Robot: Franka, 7 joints.
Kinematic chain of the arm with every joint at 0, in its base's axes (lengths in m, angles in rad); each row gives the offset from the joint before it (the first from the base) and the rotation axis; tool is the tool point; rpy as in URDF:
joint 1: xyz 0 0 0.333 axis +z
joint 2: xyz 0 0 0 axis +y
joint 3: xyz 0 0 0.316 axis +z
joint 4: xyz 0.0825 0 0 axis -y
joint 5: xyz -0.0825 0 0.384 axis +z
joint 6: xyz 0 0 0 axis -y
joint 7: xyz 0.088 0 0 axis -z
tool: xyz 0 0 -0.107 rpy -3.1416 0 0
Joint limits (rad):
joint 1: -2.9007..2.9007
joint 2: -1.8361..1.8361
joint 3: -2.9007..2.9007
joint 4: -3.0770..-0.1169
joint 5: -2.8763..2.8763
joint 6: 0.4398..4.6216
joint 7: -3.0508..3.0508
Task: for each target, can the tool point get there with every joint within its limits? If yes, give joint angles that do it. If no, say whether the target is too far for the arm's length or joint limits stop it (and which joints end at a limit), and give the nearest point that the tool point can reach.
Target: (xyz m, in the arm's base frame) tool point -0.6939 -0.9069 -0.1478
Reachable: no: too far | nearest point -0.4805 -0.6279 0.0001 | short by 0.381 m
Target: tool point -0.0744 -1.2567 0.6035
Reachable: no: too far | nearest point -0.0496 -0.8373 0.5132 | short by 0.430 m
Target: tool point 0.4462 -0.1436 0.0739
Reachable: yes | joints 0.2973 1.0550 -0.7990 -1.8488 0.9561 1.0984 -1.7884
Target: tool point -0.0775 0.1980 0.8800
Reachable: yes | joints 2.3585 -0.7310 0.0986 -1.8416 -1.5098 1.0845 1.3555
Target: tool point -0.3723 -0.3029 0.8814
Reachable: yes | joints 1.1076 -0.8664 1.3012 -0.8716 0.6125 4.2734 -0.9663
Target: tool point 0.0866 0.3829 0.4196
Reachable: yes | joints -0.5204 0.2487 2.2535 -2.4153 1.8388 3.9877 1.5991
